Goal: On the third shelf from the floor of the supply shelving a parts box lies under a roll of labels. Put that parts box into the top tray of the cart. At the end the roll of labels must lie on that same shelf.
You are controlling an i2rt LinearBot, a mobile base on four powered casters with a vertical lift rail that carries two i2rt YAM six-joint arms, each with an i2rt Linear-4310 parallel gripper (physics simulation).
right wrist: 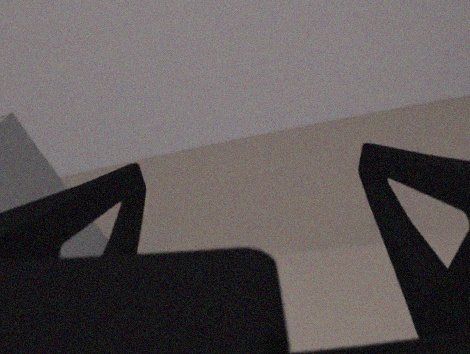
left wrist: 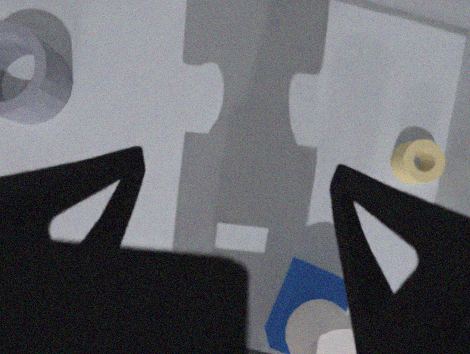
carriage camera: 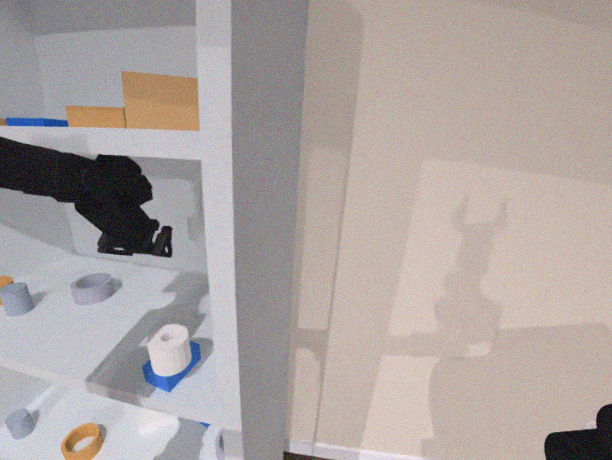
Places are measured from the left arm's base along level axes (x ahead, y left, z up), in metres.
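Pixels of known places: left gripper, fingertip midpoint: [left wrist: 238,166] [carriage camera: 151,254]; right gripper, fingertip midpoint: [right wrist: 250,166].
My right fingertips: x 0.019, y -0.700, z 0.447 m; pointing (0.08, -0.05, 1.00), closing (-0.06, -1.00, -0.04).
Observation:
Behind a point stands the place of what it marks.
A white roll of labels [carriage camera: 170,352] @[z 0.066, x 0.232, y -0.140 m] [left wrist: 307,327] @[z 0.051, x 0.287, y -0.098 m] stands upright on the blue parts box [carriage camera: 160,381] @[z -0.007, x 0.232, y -0.111 m] [left wrist: 302,280] @[z 0.012, x 0.316, y -0.103 m], near the front right corner of a shelf [carriage camera: 60,345] @[z -0.028, x 0.324, y 0.165 m] of the supply shelving. My left gripper [carriage camera: 137,250] [left wrist: 238,166] @[z 0.166, x 0.417, y -0.025 m] is open and empty. It hangs above and behind the roll in the carriage view, apart from it. In the left wrist view the roll and box show low between the fingers, partly hidden by the right finger. My right gripper [right wrist: 250,166] @[z 0.447, x 0.019, y -0.700 m] is open and empty, facing the wall. The cart does not show in these views.
A grey ring [carriage camera: 92,289] @[z 0.018, x 0.483, y 0.198 m] [left wrist: 42,75] @[z 0.020, x 0.514, y 0.181 m], a grey cylinder [carriage camera: 17,299] @[z 0.018, x 0.418, y 0.350 m] and an orange piece stand on the same shelf. A yellow ring [left wrist: 425,161] @[z -0.018, x 0.453, y -0.256 m] shows in the left wrist view. The shelving's upright [carriage camera: 220,250] @[z 0.288, x 0.182, y -0.253 m] stands right of the box. Orange boxes [carriage camera: 161,102] @[z 0.483, x 0.386, y -0.095 m] stand on the shelf above.

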